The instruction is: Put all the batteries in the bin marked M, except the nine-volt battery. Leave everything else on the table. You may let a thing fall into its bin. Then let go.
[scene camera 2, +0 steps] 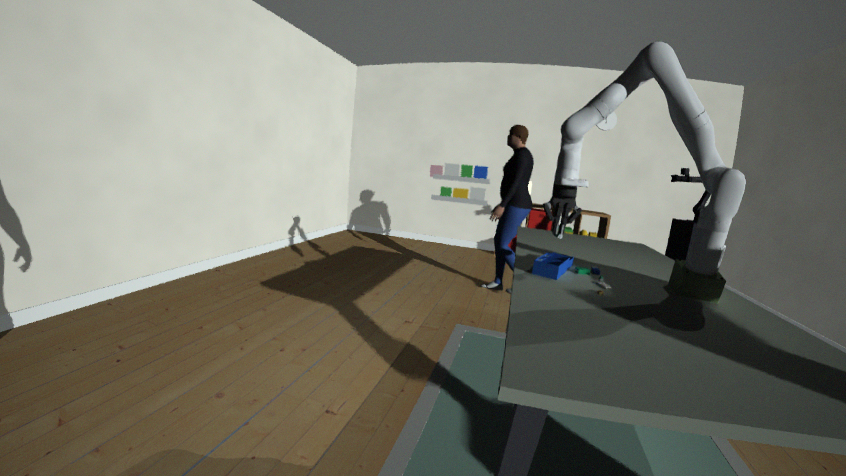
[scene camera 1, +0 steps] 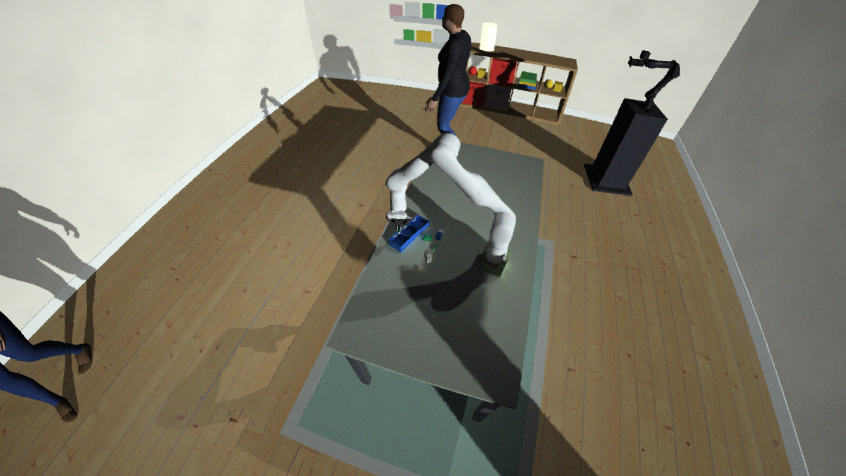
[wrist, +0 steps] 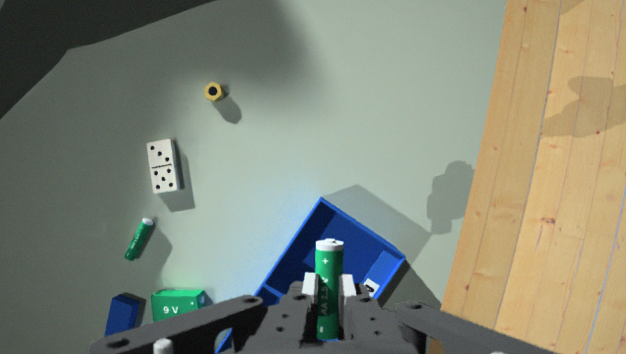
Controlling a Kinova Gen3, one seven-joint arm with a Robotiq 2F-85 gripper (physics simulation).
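Pixels of known places: gripper, fingertip midpoint: (scene camera 2: 557,235) (scene camera 1: 399,229) (wrist: 328,291); arm's base, link origin: (scene camera 2: 699,269) (scene camera 1: 495,255).
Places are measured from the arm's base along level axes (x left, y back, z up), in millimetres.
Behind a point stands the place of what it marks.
Note:
My gripper (scene camera 1: 398,227) {x -64, y -493, z 45 mm} (scene camera 2: 559,234) {x -64, y -493, z 45 mm} (wrist: 328,291) {x -64, y -493, z 45 mm} is shut on a green AA battery (wrist: 329,257) {x -44, y -492, z 55 mm}, held upright in the wrist view, above the table near the blue divided bin tray (scene camera 1: 401,245) {x -64, y -489, z -84 mm} (scene camera 2: 550,269) {x -33, y -507, z -60 mm} (wrist: 382,266) {x -72, y -539, z -48 mm}. A label on the tray is partly hidden by the fingers; its letter cannot be read. A thinner green battery (scene camera 1: 434,248) {x -66, y -310, z -81 mm} (wrist: 138,240) {x -75, y -312, z -80 mm} lies on the table. The green nine-volt battery (scene camera 1: 427,237) {x -130, y -356, z -72 mm} (scene camera 2: 582,270) {x -121, y -362, z -76 mm} (wrist: 177,304) {x -130, y -358, z -72 mm} lies beside the tray. Part of the tray is hidden behind my gripper in the wrist view.
A dark blue block (scene camera 1: 438,235) {x -156, y -298, z -76 mm} (scene camera 2: 595,271) {x -139, y -305, z -79 mm} (wrist: 122,313) {x -148, y -299, z -76 mm} is beside the nine-volt battery. A white domino (scene camera 1: 428,257) {x -5, y -335, z -84 mm} (wrist: 163,166) {x -1, y -332, z -83 mm} and a brass hex nut (scene camera 1: 418,268) {x 74, y -377, z -81 mm} (scene camera 2: 599,292) {x 80, y -382, z -84 mm} (wrist: 220,92) {x 73, y -384, z -81 mm} are farther along the table. A person (scene camera 1: 453,65) (scene camera 2: 517,183) stands beyond the table.

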